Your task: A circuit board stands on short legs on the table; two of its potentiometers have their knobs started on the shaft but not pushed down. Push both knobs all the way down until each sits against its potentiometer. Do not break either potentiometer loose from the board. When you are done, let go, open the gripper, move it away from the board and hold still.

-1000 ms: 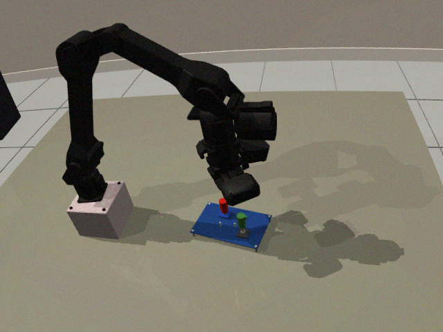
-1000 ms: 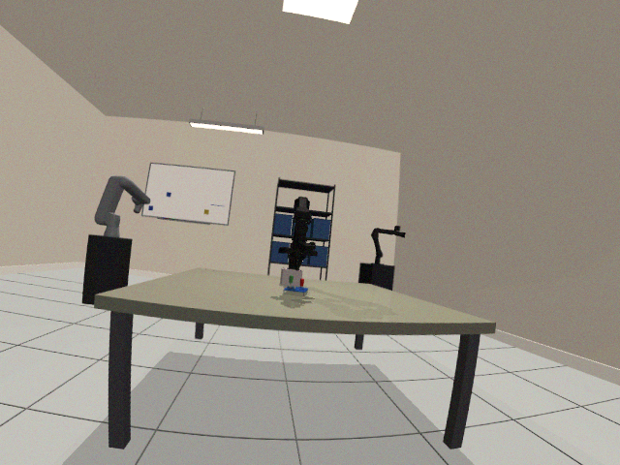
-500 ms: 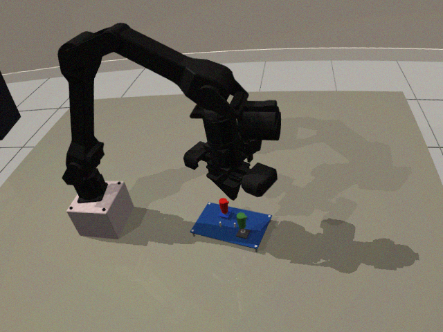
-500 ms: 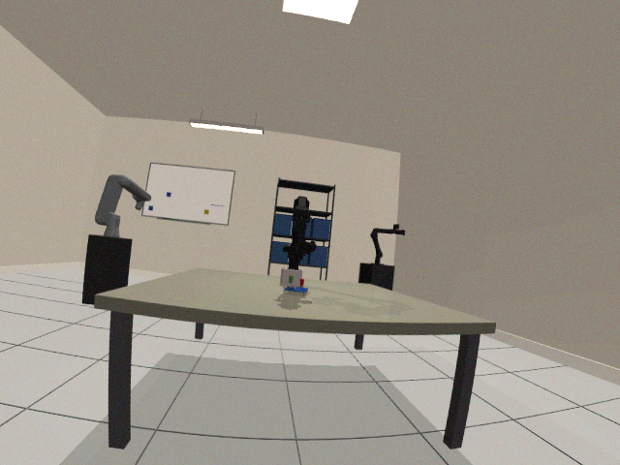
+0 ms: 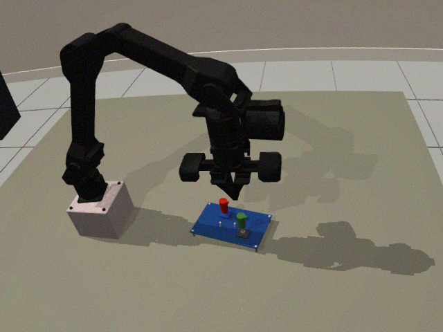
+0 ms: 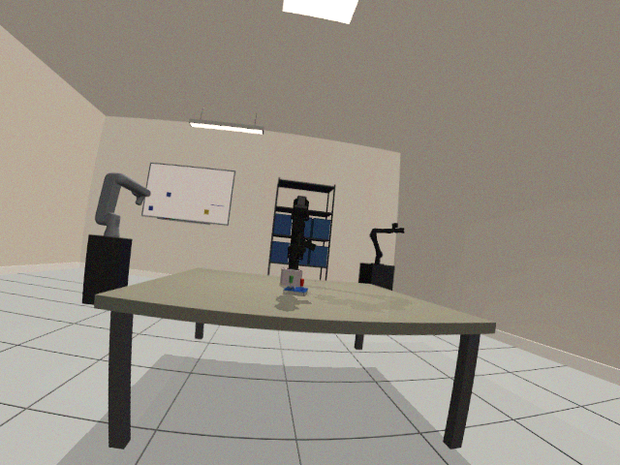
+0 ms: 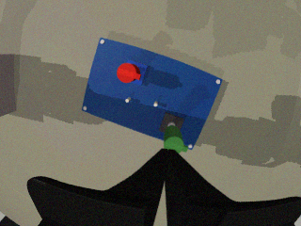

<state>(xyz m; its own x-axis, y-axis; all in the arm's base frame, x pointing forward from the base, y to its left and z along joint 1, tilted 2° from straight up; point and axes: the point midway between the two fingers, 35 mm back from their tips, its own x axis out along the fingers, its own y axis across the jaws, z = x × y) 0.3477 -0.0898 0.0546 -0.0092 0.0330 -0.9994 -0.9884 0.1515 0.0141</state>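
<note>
My gripper tip is now 50 mm above the green knob, 10 mm to the left of it and 10 mm short of it. From my gripper tip the other things lie so: red knob (70 mm below, 50 mm to the left, 30 mm behind).
</note>
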